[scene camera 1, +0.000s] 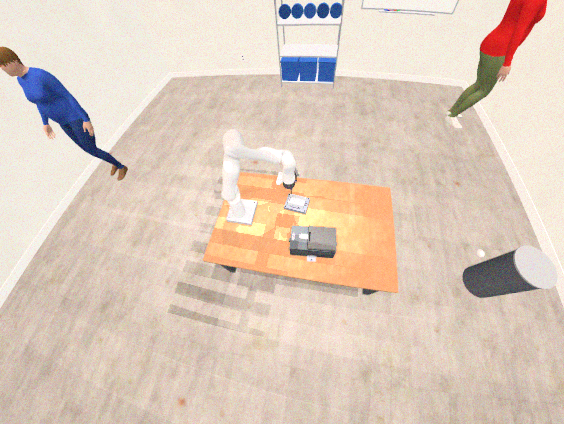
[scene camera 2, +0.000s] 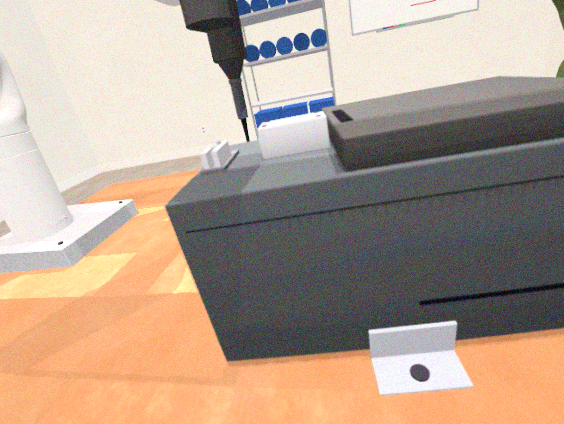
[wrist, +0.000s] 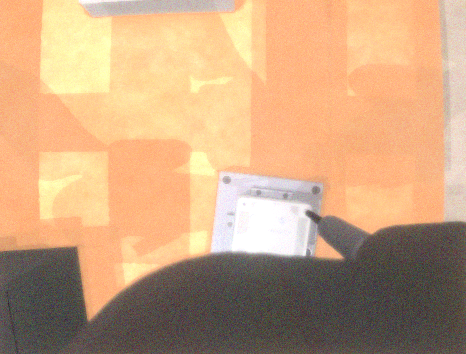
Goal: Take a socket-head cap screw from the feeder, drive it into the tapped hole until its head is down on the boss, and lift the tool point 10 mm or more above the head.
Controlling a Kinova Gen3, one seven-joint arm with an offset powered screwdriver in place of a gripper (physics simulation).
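Observation:
My screwdriver (scene camera 1: 291,192) (scene camera 2: 247,136) (wrist: 310,214) points down, its thin dark bit over a corner of the white housing (scene camera 1: 298,201) (wrist: 270,227) in the wrist view. Whether the bit touches it, or carries a screw, I cannot tell. The housing sits on a light grey fixture plate (wrist: 224,215) with dark bolts at its corners. The tapped hole is too blurred to make out. The dark grey feeder (scene camera 1: 322,240) (scene camera 2: 350,250) (wrist: 42,295) stands apart from the fixture. Its top bears a small white slotted block (scene camera 2: 216,156) and a white upright block (scene camera 2: 294,136). No loose screw can be made out.
The arm's base plate (scene camera 1: 252,212) (scene camera 2: 100,225) stands at the table's left. A small angled bracket (scene camera 2: 412,340) with a dark disc is in front of the feeder. The wooden table (scene camera 1: 370,225) carries bright light patches. Two people, a shelf rack (scene camera 1: 279,47) and a dark bin (scene camera 1: 492,277) stand beyond the table.

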